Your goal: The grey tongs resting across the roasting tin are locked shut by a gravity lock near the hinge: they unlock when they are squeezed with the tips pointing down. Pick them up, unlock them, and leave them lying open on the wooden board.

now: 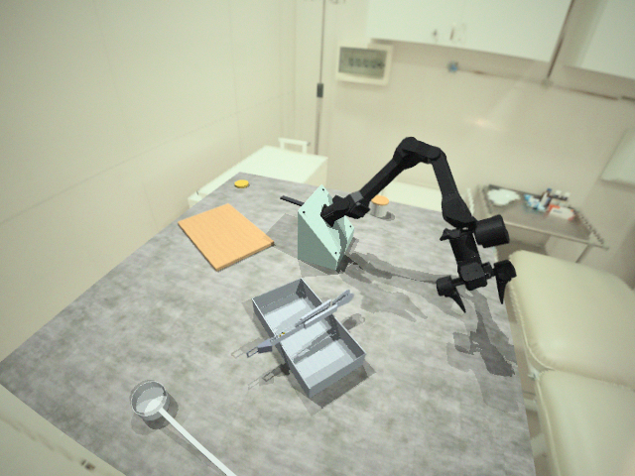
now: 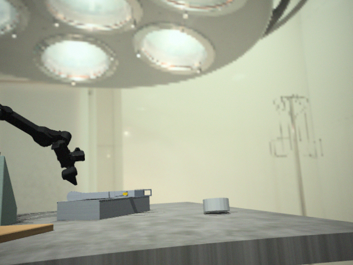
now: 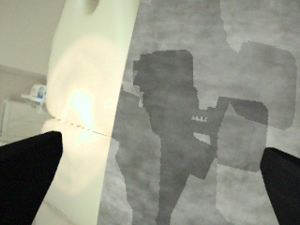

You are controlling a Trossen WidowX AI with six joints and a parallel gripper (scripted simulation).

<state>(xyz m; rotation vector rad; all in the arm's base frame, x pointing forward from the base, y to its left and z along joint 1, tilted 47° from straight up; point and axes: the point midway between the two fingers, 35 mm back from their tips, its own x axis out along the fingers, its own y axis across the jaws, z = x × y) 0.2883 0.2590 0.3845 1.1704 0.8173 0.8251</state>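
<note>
The grey roasting tin is 440 mm to the right of my gripper tip, 110 mm below it and 100 mm ahead of it. The rest, counted from my gripper tip: wooden board: 880 mm to the right, 250 mm behind, 130 mm below.
</note>
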